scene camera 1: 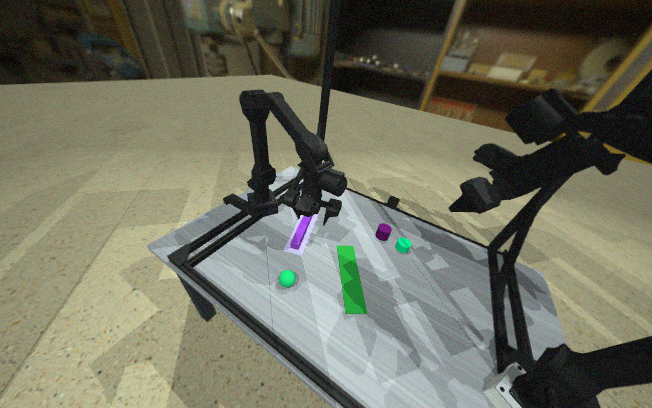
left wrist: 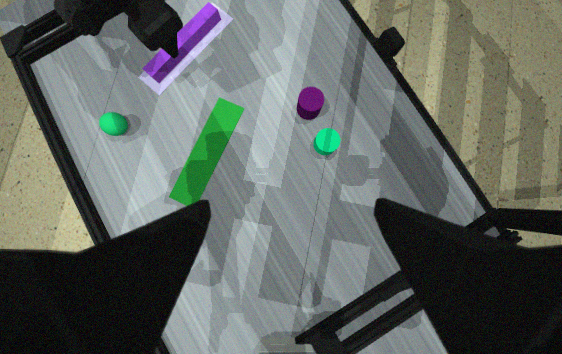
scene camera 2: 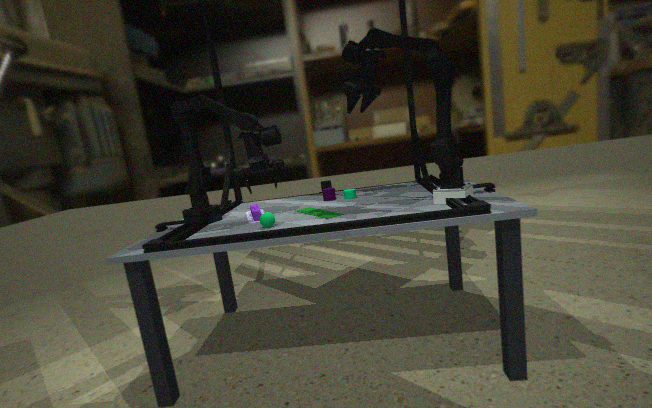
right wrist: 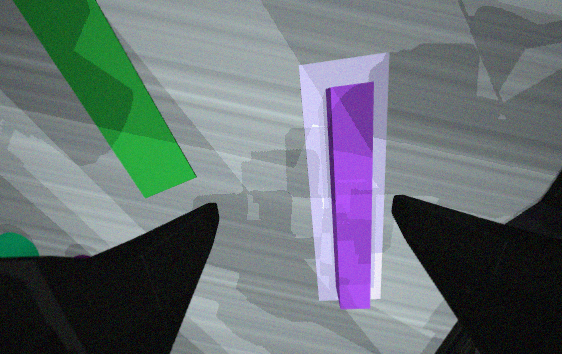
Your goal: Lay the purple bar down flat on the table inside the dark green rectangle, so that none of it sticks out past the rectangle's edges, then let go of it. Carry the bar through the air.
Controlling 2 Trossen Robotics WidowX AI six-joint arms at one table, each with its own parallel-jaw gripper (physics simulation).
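Pixels of known places: left gripper, fingertip midpoint: (scene camera 1: 461,205) (left wrist: 292,206) (scene camera 2: 355,112); right gripper, fingertip midpoint: (scene camera 1: 311,221) (scene camera 2: 263,191) (right wrist: 304,207); left arm's base, link origin: (scene camera 1: 531,400) (scene camera 2: 452,186); right arm's base, link origin: (scene camera 1: 262,197) (scene camera 2: 200,207).
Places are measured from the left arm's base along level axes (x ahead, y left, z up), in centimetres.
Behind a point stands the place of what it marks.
Note:
The purple bar (scene camera 1: 301,232) @[z -1.8, x 64.4, y 25.1 cm] (scene camera 2: 255,213) @[z -1.8, x 60.8, y 29.8 cm] (left wrist: 200,30) @[z -2.5, x 70.8, y 18.4 cm] (right wrist: 352,200) @[z -1.8, x 67.1, y 23.5 cm] lies flat on a pale lavender rectangle (scene camera 1: 300,251) @[z -4.6, x 58.5, y 27.9 cm] (left wrist: 159,87) @[z -4.6, x 58.5, y 28.2 cm] (right wrist: 315,165) @[z -4.6, x 63.5, y 23.1 cm]. The green rectangle (scene camera 1: 351,280) @[z -4.6, x 41.4, y 17.4 cm] (scene camera 2: 319,213) @[z -4.6, x 41.3, y 18.3 cm] (left wrist: 207,150) @[z -4.6, x 43.6, y 16.6 cm] (right wrist: 125,120) @[z -4.6, x 47.7, y 14.4 cm] lies bare on the table, apart from the bar. My right gripper (scene camera 1: 314,219) @[z 4.9, x 62.0, y 22.7 cm] (scene camera 2: 263,189) @[z 4.9, x 62.0, y 22.7 cm] (right wrist: 304,207) @[z 4.9, x 62.0, y 22.7 cm] is open above the bar; in the right wrist view the bar shows between its fingertips, nearer the right-hand one. In the left wrist view a right-arm finger hides part of the bar. My left gripper (scene camera 1: 463,182) (scene camera 2: 356,111) @[z 28.4, x 32.6, y 0.0 cm] (left wrist: 292,206) @[z 28.4, x 32.6, y 0.0 cm] is open and empty, high above the table.
A green ball (scene camera 1: 287,278) @[z -0.2, x 47.9, y 36.6 cm] (scene camera 2: 267,219) @[z -1.7, x 47.4, y 37.8 cm] (left wrist: 113,123) @[z -0.4, x 48.6, y 34.7 cm] lies near the bar's lower end in scene camera 1. A dark purple cylinder (scene camera 1: 383,231) @[z -0.1, x 51.7, y -3.7 cm] (scene camera 2: 328,194) @[z -2.0, x 51.6, y -3.3 cm] (left wrist: 310,102) @[z 0.0, x 52.1, y -5.4 cm] and a teal cylinder (scene camera 1: 403,245) @[z -1.4, x 43.8, y -7.3 cm] (scene camera 2: 349,193) @[z -2.5, x 43.6, y -6.8 cm] (left wrist: 327,141) @[z -1.4, x 44.5, y -8.9 cm] stand beyond the green rectangle. Black rails run along the table edges.

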